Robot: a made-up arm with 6 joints.
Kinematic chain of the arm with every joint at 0, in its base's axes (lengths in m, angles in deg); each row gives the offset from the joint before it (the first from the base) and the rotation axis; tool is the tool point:
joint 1: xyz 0 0 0.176 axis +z
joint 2: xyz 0 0 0 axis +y
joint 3: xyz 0 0 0.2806 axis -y
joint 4: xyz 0 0 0 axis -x
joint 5: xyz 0.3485 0 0 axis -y
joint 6: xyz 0 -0.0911 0 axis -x
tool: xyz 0 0 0
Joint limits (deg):
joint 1: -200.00..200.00
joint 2: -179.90..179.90
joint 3: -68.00..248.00
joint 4: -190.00..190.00
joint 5: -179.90..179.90
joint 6: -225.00..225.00
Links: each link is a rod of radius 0.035 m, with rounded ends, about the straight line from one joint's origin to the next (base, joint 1, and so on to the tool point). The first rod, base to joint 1, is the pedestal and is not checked.
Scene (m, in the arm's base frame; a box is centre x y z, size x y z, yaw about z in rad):
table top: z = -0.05
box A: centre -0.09 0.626 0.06 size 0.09 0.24 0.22 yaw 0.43
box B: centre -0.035 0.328 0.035 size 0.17 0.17 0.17 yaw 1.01
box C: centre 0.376 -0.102 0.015 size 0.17 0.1 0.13 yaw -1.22
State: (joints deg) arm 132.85 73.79 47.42 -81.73 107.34 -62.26
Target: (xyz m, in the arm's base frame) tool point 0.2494 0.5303 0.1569
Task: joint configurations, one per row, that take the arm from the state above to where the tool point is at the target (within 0.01 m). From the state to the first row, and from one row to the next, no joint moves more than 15 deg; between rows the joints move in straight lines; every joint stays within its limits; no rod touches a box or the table.
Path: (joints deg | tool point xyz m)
1: 123.06 65.82 57.51 -89.44 117.79 -48.79 | -0.3198 0.4930 0.1504
2: 113.26 57.86 67.60 -97.16 128.24 -35.32 | -0.2459 0.5434 0.2951
3: 103.47 49.89 77.68 -104.87 138.69 -21.85 | -0.1541 0.5430 0.4414
4: 93.68 41.93 87.77 -112.59 149.15 -8.38 | -0.0664 0.4874 0.5762
5: 87.17 47.66 79.85 -102.30 138.69 -21.85 | 0.0078 0.5500 0.4753
6: 80.66 53.39 71.93 -92.02 128.24 -35.32 | 0.0917 0.5774 0.3678
7: 74.15 59.12 64.02 -81.73 117.79 -48.79 | 0.1753 0.5695 0.2600
8: 67.65 64.85 56.10 -71.45 107.34 -62.26 | 0.2494 0.5303 0.1569

